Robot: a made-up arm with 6 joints. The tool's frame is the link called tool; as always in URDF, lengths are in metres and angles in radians. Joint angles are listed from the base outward. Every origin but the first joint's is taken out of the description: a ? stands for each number. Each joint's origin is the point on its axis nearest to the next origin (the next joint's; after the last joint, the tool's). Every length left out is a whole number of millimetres.
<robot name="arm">
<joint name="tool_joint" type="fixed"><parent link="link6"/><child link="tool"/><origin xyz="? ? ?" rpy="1.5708 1.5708 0"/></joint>
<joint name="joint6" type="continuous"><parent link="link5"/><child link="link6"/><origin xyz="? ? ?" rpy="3.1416 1.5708 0"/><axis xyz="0 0 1"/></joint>
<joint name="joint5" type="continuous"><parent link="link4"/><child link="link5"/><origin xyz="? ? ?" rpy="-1.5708 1.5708 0"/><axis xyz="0 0 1"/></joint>
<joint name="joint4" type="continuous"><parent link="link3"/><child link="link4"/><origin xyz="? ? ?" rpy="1.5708 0 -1.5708"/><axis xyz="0 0 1"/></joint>
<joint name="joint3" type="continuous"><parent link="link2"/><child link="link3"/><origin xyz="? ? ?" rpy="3.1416 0 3.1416"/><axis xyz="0 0 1"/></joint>
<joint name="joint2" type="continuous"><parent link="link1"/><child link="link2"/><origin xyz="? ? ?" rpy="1.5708 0 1.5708"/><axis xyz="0 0 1"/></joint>
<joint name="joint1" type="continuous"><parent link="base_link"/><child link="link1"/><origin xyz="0 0 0.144" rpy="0 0 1.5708"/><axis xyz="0 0 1"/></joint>
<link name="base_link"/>
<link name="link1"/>
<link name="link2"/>
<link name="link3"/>
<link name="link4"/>
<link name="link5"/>
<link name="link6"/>
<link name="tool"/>
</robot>
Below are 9 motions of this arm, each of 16 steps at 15 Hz.
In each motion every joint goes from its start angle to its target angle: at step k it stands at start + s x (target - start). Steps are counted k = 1, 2, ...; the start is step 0. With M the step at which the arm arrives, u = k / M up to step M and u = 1 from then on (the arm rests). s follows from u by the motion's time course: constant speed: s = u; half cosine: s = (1 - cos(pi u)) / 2; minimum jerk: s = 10 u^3 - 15 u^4 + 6 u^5.
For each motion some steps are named. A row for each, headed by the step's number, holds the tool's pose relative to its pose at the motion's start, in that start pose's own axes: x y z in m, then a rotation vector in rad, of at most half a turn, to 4 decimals.
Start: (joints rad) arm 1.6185 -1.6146 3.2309 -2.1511 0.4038 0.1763
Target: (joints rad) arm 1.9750 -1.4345 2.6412 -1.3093 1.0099 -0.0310
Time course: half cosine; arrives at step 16
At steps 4, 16:
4: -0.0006 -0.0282 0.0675 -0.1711 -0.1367 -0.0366
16: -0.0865 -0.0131 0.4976 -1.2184 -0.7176 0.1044

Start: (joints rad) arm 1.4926 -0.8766 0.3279 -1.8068 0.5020 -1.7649
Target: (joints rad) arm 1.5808 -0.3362 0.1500 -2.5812 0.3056 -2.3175
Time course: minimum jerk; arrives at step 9
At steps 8, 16:
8: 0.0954 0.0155 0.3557 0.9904 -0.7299 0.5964
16: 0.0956 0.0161 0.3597 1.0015 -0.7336 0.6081

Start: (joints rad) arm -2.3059 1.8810 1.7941 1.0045 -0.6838 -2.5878
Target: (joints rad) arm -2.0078 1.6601 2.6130 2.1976 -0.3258 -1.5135
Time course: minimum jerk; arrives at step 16
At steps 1, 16:
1: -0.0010 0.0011 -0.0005 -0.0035 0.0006 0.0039
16: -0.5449 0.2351 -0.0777 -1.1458 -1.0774 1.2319

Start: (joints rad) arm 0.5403 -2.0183 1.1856 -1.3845 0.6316 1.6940
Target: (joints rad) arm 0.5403 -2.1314 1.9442 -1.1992 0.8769 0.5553
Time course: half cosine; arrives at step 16
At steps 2, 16:
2: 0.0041 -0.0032 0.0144 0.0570 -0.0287 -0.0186
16: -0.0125 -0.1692 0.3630 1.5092 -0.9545 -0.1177

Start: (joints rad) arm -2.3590 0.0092 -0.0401 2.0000 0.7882 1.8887
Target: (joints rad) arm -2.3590 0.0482 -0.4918 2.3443 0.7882 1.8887
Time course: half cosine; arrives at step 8
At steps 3, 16:
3: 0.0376 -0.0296 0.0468 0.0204 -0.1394 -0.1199
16: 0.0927 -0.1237 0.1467 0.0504 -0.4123 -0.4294

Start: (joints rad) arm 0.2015 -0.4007 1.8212 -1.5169 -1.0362 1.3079
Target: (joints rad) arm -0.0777 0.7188 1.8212 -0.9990 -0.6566 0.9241
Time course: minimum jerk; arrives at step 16
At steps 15, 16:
15: -0.5193 0.3196 -0.7684 0.6313 1.1780 -0.5168
16: -0.5212 0.3208 -0.7690 0.6320 1.1807 -0.5180

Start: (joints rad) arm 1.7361 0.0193 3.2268 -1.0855 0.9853 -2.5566
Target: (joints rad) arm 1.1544 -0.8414 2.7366 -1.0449 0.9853 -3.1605
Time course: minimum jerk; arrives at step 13
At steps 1, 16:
1: 0.0007 -0.0018 0.0014 0.0045 -0.0004 -0.0019
16: -0.0165 -0.6384 0.0890 1.1452 -0.2530 -0.3313

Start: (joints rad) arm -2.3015 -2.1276 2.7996 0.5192 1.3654 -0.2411
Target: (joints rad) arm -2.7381 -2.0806 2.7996 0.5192 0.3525 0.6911
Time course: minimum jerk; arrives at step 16
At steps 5, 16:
5: 0.0026 0.0299 -0.0011 -0.1543 0.1835 -0.1067
16: 0.0476 0.1630 -0.0045 -0.5733 1.1487 -0.1265

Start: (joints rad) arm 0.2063 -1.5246 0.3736 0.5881 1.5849 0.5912
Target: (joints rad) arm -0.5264 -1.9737 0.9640 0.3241 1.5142 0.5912
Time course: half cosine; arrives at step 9
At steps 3, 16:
3: 0.1763 0.0026 0.1015 -0.0670 -0.2590 -0.0540
16: 0.4893 0.0604 0.6530 0.0716 -1.0333 -0.3662

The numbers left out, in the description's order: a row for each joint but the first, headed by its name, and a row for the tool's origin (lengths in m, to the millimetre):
tool: 0 0 0
joint6: 0 0 0
joint5: 0 0.112 0
joint4: 0.381 0 0
joint3: 0 0.558 0
joint2: 0 0 0

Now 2 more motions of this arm.
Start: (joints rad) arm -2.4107 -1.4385 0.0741 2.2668 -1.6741 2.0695
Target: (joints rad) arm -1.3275 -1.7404 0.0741 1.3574 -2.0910 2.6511
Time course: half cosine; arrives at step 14
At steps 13, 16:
13: 0.3988 -0.2005 0.6822 -0.7033 -1.7559 -1.1085
16: 0.3971 -0.2038 0.6933 -0.7109 -1.7730 -1.1318

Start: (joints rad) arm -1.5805 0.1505 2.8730 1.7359 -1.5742 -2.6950
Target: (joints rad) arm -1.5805 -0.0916 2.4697 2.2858 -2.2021 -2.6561
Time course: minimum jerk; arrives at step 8
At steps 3, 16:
3: -0.0180 0.0107 -0.0390 -0.0401 -0.2132 0.0685
16: -0.0608 0.0328 -0.1319 -0.0056 -0.7416 0.2700

